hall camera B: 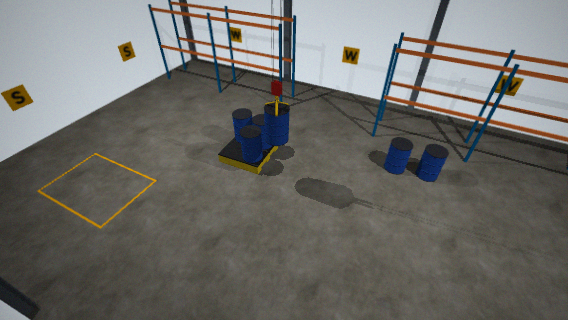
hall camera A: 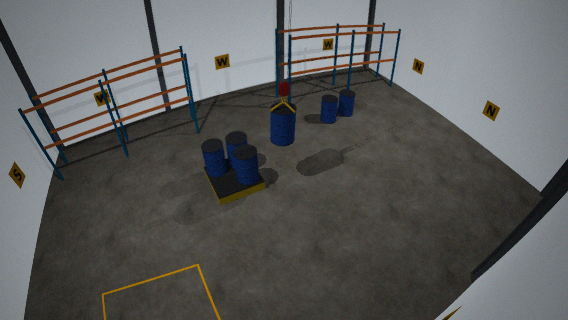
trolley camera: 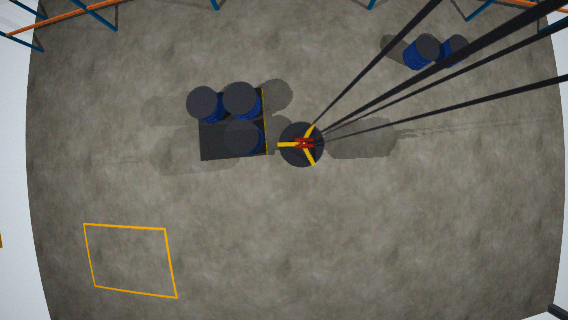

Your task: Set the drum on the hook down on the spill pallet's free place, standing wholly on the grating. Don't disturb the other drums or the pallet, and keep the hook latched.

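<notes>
The hook [hall camera A: 284, 99] [hall camera B: 276, 99] [trolley camera: 304, 143] under the red block is shut on the yellow sling of a blue drum [hall camera A: 282, 128] [hall camera B: 283, 127] [trolley camera: 295, 156]. The drum hangs upright, clear of the floor, beside the spill pallet [hall camera A: 243, 194] [hall camera B: 239, 162] [trolley camera: 212, 146], just right of its yellow edge in the trolley view. Three drums stand on the pallet; one [hall camera A: 215, 161] [hall camera B: 242, 125] [trolley camera: 202, 103], another [hall camera A: 247, 167] [hall camera B: 251, 146] [trolley camera: 242, 137] and a third [hall camera A: 236, 141] [trolley camera: 240, 99], partly hidden in both hall views. The bare grating is at the pallet's lower left in the trolley view. The latch is too small to see.
Two more blue drums, one [hall camera A: 328, 111] [hall camera B: 398, 157] [trolley camera: 416, 55] and its neighbour [hall camera A: 346, 104] [hall camera B: 431, 164], stand on the floor. Racks, one [hall camera A: 114, 119] [hall camera B: 214, 52] and another [hall camera A: 352, 50], line the wall. A yellow outline [hall camera A: 150, 279] [hall camera B: 125, 167] [trolley camera: 125, 226] marks the floor.
</notes>
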